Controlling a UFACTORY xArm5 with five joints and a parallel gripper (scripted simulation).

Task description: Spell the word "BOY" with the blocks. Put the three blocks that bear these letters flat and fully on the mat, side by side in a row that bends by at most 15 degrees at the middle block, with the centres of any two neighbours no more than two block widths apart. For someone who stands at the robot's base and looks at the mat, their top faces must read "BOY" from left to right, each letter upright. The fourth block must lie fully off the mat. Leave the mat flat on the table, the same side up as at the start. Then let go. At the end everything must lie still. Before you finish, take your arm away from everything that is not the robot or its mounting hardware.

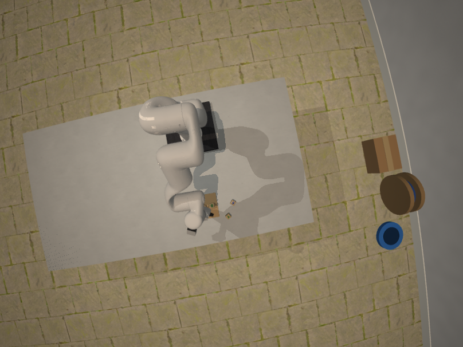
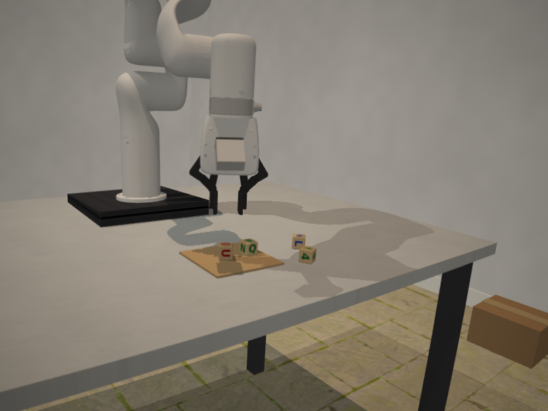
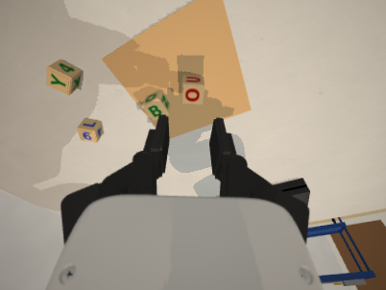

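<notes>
The tan mat is 100 mm below my hand and 10 mm to the left of it.
</notes>
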